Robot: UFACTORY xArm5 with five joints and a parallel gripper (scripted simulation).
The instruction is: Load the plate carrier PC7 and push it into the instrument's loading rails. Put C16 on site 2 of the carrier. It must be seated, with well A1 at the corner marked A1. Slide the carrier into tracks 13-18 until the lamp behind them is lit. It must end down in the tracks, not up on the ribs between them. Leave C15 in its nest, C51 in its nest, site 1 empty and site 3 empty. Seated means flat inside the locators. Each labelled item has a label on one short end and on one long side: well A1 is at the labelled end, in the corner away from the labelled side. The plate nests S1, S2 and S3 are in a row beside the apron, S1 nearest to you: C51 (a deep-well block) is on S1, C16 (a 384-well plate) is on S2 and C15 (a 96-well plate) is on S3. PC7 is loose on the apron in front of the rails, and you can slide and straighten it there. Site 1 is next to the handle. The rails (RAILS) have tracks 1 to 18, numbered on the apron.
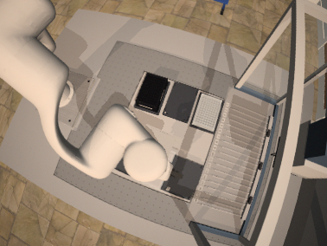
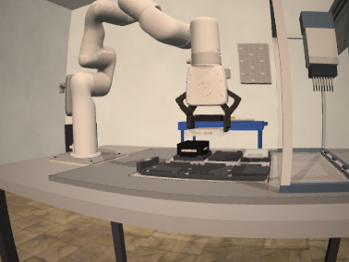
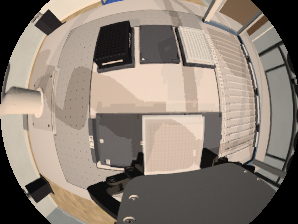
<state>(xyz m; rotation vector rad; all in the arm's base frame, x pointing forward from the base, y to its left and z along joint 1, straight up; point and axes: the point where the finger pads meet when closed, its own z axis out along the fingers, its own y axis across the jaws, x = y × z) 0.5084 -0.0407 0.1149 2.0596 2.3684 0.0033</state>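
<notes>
Right now the carrier PC7 is 10 cm below my hand and 1 cm behind it. The rest, counted from my hand: instrument frame post: 22 cm ahead, 13 cm above, 12 cm to the right; then black deep-well block C51: 23 cm to the left, 16 cm behind, 8 cm below; then plate nest S2: 26 cm to the left, 11 cm below, 5 cm behind.
</notes>
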